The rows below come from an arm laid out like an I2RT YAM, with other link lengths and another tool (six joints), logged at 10 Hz.
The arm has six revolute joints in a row. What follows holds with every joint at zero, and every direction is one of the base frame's.
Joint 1 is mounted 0.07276 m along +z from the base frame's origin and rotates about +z.
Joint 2 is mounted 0.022 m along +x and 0.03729 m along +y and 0.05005 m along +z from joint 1 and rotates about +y.
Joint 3 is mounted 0.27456 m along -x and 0.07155 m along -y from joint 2 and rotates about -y.
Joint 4 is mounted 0.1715 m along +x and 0.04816 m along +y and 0.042 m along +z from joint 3 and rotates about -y.
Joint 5 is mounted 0.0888 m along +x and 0.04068 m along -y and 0.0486 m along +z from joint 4 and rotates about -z.
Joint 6 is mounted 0.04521 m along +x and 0.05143 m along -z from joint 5 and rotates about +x.
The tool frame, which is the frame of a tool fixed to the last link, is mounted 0.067 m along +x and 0.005 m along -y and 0.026 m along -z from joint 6; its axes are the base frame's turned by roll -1.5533, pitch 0.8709 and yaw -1.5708 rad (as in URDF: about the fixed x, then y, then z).
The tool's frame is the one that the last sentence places.
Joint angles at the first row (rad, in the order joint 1, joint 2, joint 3, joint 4, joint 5, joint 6):
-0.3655, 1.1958, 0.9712, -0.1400, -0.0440, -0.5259
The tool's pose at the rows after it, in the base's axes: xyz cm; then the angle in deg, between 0 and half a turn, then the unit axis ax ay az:
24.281, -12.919, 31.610, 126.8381, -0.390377, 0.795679, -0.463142
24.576, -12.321, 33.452, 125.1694, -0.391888, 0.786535, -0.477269
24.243, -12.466, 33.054, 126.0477, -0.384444, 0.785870, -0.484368
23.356, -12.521, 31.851, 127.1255, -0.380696, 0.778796, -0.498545
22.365, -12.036, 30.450, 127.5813, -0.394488, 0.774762, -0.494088
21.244, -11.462, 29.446, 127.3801, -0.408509, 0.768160, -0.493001
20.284, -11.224, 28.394, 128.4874, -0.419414, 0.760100, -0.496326
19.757, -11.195, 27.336, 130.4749, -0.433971, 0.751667, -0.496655
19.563, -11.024, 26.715, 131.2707, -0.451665, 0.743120, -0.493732
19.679, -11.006, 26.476, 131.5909, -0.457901, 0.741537, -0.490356
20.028, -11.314, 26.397, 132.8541, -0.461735, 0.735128, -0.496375
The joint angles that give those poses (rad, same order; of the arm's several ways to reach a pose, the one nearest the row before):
-0.3572, 1.1474, 1.0213, -0.1503, -0.0703, -0.5212
-0.3237, 1.1413, 1.0803, -0.1743, -0.0472, -0.5160
-0.3219, 1.1290, 1.0510, -0.1560, -0.0219, -0.5195
-0.3218, 1.0885, 0.9557, -0.0902, 0.0043, -0.5393
-0.3207, 1.0427, 0.8764, -0.0690, -0.0096, -0.5594
-0.3206, 0.9868, 0.8077, -0.0560, -0.0299, -0.5788
-0.3215, 0.9438, 0.7470, -0.0447, -0.0300, -0.6102
-0.3229, 0.9261, 0.7031, -0.0389, -0.0273, -0.6523
-0.3240, 0.9177, 0.6785, -0.0361, -0.0434, -0.6861
-0.3240, 0.9250, 0.6743, -0.0338, -0.0497, -0.6957
-0.3232, 0.9457, 0.6709, -0.0120, -0.0358, -0.7204

